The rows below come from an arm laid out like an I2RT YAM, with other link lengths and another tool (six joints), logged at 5 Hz.
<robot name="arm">
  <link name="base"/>
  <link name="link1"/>
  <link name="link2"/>
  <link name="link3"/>
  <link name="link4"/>
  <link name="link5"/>
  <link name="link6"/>
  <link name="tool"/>
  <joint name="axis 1" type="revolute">
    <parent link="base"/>
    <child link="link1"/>
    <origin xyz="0 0 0.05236"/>
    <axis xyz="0 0 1"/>
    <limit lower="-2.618" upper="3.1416"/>
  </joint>
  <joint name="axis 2" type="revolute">
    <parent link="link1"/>
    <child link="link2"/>
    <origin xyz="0.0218 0.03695 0.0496" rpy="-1.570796 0 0"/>
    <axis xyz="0 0 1"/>
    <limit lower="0" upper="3.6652"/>
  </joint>
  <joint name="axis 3" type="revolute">
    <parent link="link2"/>
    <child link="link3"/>
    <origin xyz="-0.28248 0 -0.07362" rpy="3.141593 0 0"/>
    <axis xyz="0 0 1"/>
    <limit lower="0" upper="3.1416"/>
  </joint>
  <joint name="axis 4" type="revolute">
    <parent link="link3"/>
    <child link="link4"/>
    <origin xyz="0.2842 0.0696 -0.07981"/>
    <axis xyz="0 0 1"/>
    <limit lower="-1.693" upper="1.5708"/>
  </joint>
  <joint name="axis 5" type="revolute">
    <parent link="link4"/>
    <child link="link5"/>
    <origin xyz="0.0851 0.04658 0.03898" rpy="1.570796 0 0"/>
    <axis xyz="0 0 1"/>
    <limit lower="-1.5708" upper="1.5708"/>
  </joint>
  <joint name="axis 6" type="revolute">
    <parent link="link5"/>
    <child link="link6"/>
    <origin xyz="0.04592 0 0.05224" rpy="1.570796 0 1.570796"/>
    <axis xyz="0 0 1"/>
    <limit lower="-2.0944" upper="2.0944"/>
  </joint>
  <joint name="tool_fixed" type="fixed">
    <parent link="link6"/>
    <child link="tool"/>
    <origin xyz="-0.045 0.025 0.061" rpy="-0.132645 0 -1.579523"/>
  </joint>
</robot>
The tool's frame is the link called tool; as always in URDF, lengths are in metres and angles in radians.
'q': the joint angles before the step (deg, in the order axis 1, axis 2, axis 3, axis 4, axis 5, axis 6). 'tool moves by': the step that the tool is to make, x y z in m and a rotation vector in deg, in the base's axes. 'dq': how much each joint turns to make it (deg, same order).
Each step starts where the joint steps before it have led.
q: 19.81, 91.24, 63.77, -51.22, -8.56, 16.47
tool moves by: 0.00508, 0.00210, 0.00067, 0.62, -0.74, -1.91
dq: 0.00, 0.00, -0.02, 1.22, 0.07, 1.96
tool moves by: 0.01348, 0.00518, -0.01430, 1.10, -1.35, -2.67
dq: 0.00, 1.99, -1.16, 5.20, 0.06, 2.76
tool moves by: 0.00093, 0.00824, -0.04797, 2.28, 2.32, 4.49
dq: 0.24, 6.78, -3.11, 7.85, -3.85, -3.50
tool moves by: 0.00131, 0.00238, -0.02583, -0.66, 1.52, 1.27
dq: 0.29, 4.28, -0.35, 2.76, -0.10, -1.00
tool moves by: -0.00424, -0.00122, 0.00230, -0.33, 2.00, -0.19
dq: -0.05, 0.02, 0.55, -2.47, -0.36, 0.21
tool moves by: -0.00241, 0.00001, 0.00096, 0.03, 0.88, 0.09
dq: 0.05, 0.00, 0.15, -0.97, -0.34, 0.01
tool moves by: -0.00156, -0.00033, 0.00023, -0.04, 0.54, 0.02
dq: 0.00, 0.00, 0.03, -0.54, -0.15, 0.00
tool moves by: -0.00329, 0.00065, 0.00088, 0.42, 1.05, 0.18
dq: 0.09, 0.00, -0.01, -0.83, -0.77, 0.00
